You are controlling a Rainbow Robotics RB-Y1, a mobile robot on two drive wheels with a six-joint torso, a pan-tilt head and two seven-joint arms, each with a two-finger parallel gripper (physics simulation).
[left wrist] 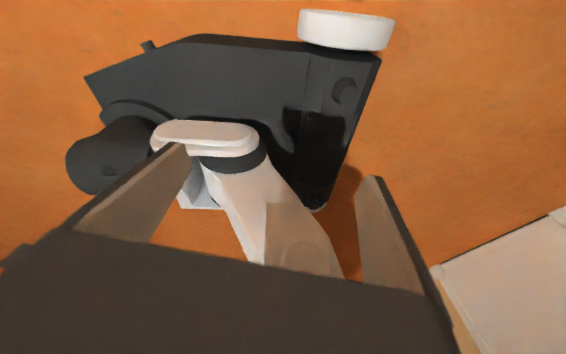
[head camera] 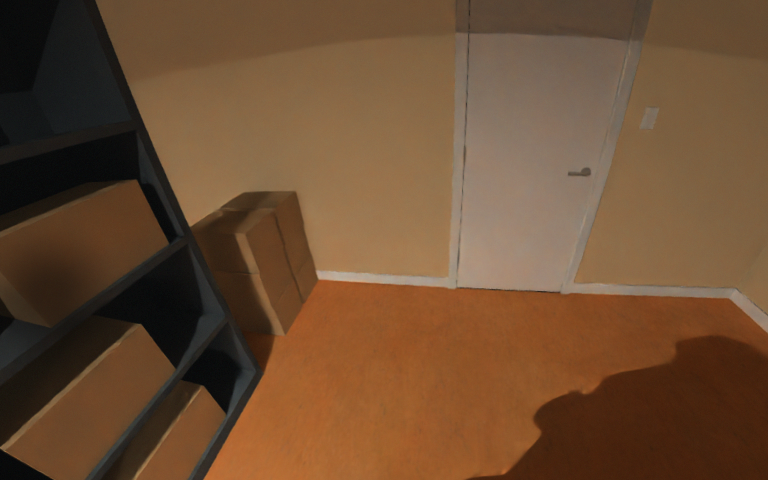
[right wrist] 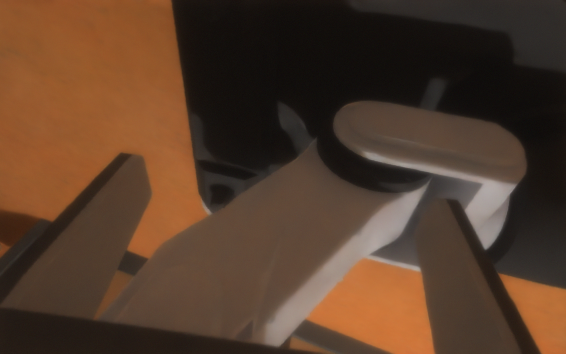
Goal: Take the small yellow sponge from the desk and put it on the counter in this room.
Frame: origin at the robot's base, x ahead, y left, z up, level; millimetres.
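Seen in the pictures: left gripper, fingertip midpoint: (left wrist: 273, 171); right gripper, fingertip midpoint: (right wrist: 285, 194).
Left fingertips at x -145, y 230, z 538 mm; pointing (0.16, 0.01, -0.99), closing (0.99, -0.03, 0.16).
Note:
A point is followed by its place in that frame.
The yellow sponge, the desk and the counter do not show in the head view or in either wrist view. My left gripper (left wrist: 273, 171) {x -145, y 230, z 538 mm} is open in the left wrist view, with its two fingers wide apart and no object between them. My right gripper (right wrist: 285, 194) {x -163, y -210, z 535 mm} is open in the right wrist view, its fingers also wide apart and holding no object. Behind the fingers in both wrist views are parts of my own torso and dark wheeled base, above the orange floor.
A closed white door (head camera: 532, 164) {x 1418, y -886, z 965 mm} with a lever handle (head camera: 579, 172) {x 1317, y -1124, z 933 mm} is in the far wall. A dark shelf unit (head camera: 161, 169) {x 867, y 814, z 1263 mm} with cardboard boxes stands close on the left. Stacked cardboard boxes (head camera: 263, 254) {x 1241, y 731, z 622 mm} stand beyond it by the wall. A shadow lies on the floor at lower right.

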